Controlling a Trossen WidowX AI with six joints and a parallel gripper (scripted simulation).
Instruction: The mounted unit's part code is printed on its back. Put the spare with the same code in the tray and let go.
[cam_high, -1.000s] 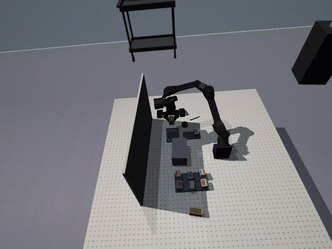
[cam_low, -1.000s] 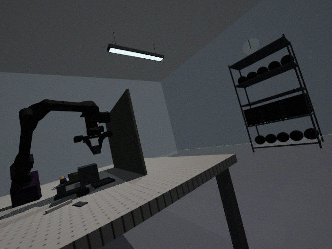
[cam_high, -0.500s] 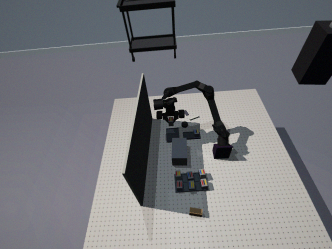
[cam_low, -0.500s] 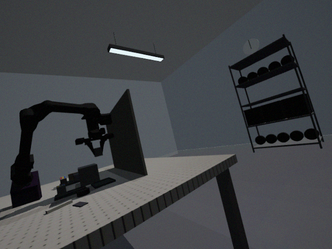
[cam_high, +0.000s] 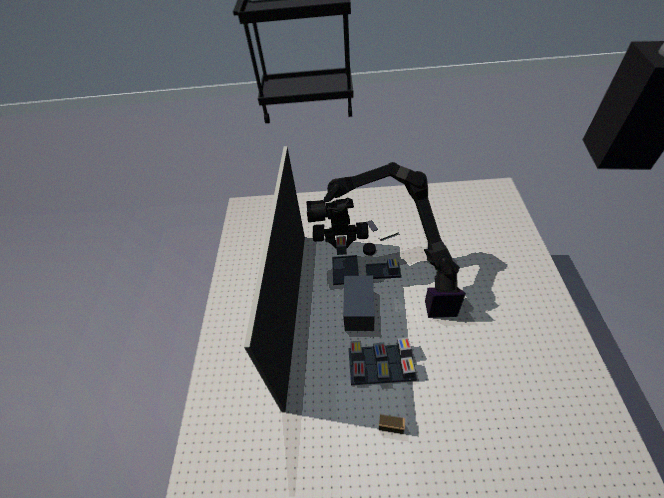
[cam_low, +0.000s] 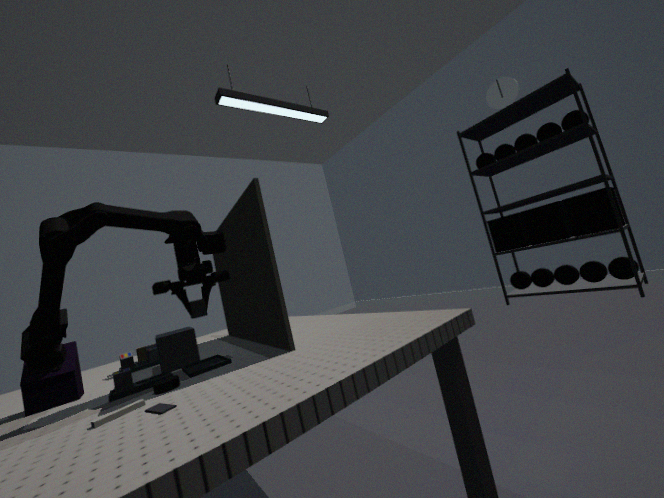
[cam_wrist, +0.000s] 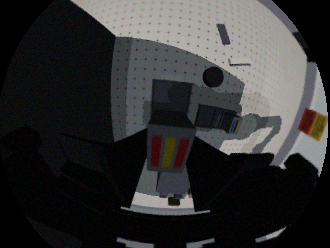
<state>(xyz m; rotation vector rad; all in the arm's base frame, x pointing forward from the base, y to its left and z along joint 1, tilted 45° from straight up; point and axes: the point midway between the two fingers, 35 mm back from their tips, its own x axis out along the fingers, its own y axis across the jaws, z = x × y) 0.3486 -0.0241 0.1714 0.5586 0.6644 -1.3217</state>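
The dark square tray is 10 mm behind my gripper tip and 140 mm below it. Also, from my gripper tip: thin rod: 170 mm behind, 190 mm to the right, 140 mm below; tall black panel: 160 mm ahead, 180 mm to the left, 80 mm above; grey mounted unit: 70 mm behind, 180 mm to the left, 90 mm below.
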